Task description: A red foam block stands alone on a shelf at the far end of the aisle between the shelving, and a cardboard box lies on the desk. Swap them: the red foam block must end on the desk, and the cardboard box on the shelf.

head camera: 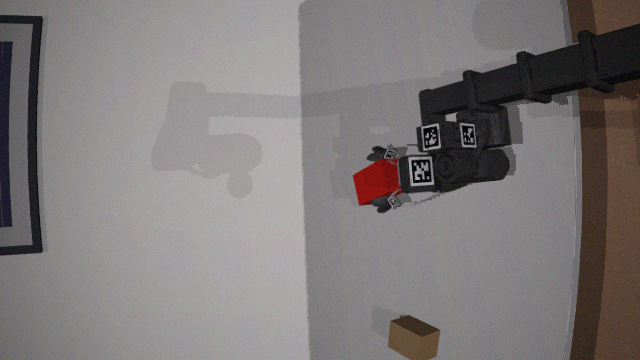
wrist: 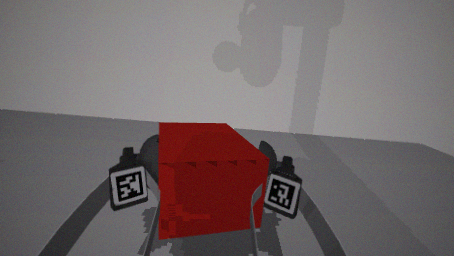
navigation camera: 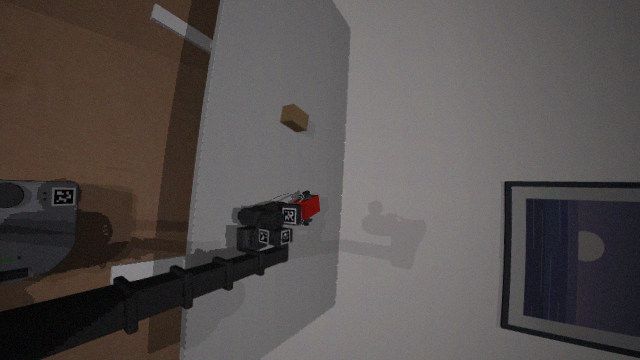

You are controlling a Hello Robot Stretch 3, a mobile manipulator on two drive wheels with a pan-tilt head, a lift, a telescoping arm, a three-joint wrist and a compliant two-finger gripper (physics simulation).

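Pixels of known places: gripper, between the fingertips: [head camera: 372,180] [wrist: 209,156] [navigation camera: 310,207]; robot's base, origin of its link: [navigation camera: 7,194].
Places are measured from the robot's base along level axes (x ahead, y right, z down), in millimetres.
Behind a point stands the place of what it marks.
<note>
The red foam block [head camera: 376,182] @[x -14, y 644, z -807 mm] [navigation camera: 310,206] @[x -12, y 651, z -807 mm] [wrist: 212,195] @[x -23, y 620, z -787 mm] is held between the two fingertips of my gripper [head camera: 384,181] @[x -19, y 679, z -786 mm] [navigation camera: 307,207] @[x -19, y 679, z -786 mm] [wrist: 209,156] @[x -19, y 679, z -786 mm], which is shut on it. Both are over the grey desk [head camera: 450,260] @[x 135, y 552, z -720 mm] [navigation camera: 250,125] @[x 231, y 454, z -720 mm] [wrist: 60,150] @[x 213, y 836, z -720 mm], near its wall side. Whether the block touches the desk top I cannot tell. The cardboard box [head camera: 413,338] @[x 281, y 603, z -770 mm] [navigation camera: 294,118] @[x 282, y 595, z -770 mm] lies on the desk, apart from the block, low in the head view and above the gripper in the navigation view. The shelf does not show in these views.
The telescoping arm [head camera: 540,75] @[x -102, y 246, z -900 mm] [navigation camera: 200,280] @[x -98, y 210, z -900 mm] reaches across the desk's front edge. A pale wall [head camera: 150,280] @[x 186, y 1104, z -1147 mm] [navigation camera: 425,125] @[x 349, y 1116, z -1113 mm] [wrist: 125,60] @[x 217, y 1107, z -865 mm] rises behind the desk, with a framed picture [head camera: 36,135] @[x -171, y 1063, z -1410 mm] [navigation camera: 507,255] @[x -181, y 1054, z -1419 mm]. Brown floor [head camera: 620,225] @[x 161, y 466, z 0 mm] [navigation camera: 100,100] @[x 392, y 240, z 0 mm] lies in front, and the robot's base [navigation camera: 40,225] @[x -93, y 76, z -160 mm] stands there.
</note>
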